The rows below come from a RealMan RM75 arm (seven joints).
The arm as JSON. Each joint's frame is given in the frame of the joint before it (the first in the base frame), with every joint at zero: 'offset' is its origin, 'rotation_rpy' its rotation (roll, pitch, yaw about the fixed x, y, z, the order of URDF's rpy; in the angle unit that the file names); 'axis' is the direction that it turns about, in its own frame. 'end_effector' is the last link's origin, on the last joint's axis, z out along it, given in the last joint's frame.
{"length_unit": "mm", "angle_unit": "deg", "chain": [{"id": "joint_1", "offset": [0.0, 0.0, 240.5], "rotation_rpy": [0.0, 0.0, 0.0], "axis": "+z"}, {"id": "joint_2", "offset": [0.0, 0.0, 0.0], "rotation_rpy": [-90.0, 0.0, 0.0], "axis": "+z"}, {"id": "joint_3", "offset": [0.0, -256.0, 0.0], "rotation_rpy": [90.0, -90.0, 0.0], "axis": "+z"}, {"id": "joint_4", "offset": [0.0, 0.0, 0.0], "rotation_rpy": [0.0, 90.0, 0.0], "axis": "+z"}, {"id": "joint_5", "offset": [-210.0, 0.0, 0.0], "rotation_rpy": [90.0, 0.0, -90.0], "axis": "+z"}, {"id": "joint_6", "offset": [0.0, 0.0, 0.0], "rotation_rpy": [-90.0, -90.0, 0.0], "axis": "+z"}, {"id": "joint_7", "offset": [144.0, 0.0, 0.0], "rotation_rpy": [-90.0, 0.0, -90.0], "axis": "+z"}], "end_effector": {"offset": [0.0, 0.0, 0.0], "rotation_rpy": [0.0, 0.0, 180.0]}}
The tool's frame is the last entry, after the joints.
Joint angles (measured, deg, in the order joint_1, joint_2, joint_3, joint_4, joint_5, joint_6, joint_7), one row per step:
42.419, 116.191, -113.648, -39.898, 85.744, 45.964, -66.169
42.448, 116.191, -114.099, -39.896, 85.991, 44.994, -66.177
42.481, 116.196, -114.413, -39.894, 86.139, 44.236, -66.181
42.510, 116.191, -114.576, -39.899, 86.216, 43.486, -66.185
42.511, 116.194, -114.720, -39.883, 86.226, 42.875, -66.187
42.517, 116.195, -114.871, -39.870, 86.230, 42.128, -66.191
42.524, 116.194, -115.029, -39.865, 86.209, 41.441, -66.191
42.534, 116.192, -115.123, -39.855, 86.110, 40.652, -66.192
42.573, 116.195, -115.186, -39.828, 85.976, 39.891, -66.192
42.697, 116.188, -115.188, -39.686, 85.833, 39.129, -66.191
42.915, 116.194, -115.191, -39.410, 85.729, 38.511, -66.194
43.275, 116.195, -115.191, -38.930, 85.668, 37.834, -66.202
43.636, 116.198, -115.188, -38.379, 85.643, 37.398, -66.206
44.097, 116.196, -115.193, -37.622, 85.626, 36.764, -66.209
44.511, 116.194, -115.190, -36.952, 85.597, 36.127, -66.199
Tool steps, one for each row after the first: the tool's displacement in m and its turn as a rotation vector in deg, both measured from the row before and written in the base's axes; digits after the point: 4 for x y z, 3 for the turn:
-0.0001, 0.0012, -0.0006, 0.676, -0.069, 0.146
-0.0001, 0.0010, -0.0004, 0.549, -0.063, 0.131
-0.0001, 0.0015, 0.0000, 0.646, -0.032, 0.107
0.0002, 0.0011, 0.0000, 0.513, -0.081, 0.083
0.0002, 0.0014, 0.0001, 0.645, -0.089, 0.108
0.0002, 0.0012, 0.0000, 0.581, -0.109, 0.127
0.0002, 0.0017, 0.0003, 0.724, -0.135, 0.152
0.0001, 0.0018, 0.0003, 0.712, -0.149, 0.173
0.0002, 0.0022, 0.0006, 0.759, -0.193, 0.145
0.0002, 0.0021, 0.0004, 0.606, -0.233, 0.104
0.0004, 0.0027, 0.0005, 0.671, -0.319, 0.066
0.0008, 0.0021, 0.0004, 0.435, -0.331, -0.033
0.0013, 0.0028, 0.0006, 0.634, -0.451, -0.081
0.0011, 0.0027, 0.0007, 0.644, -0.402, -0.061

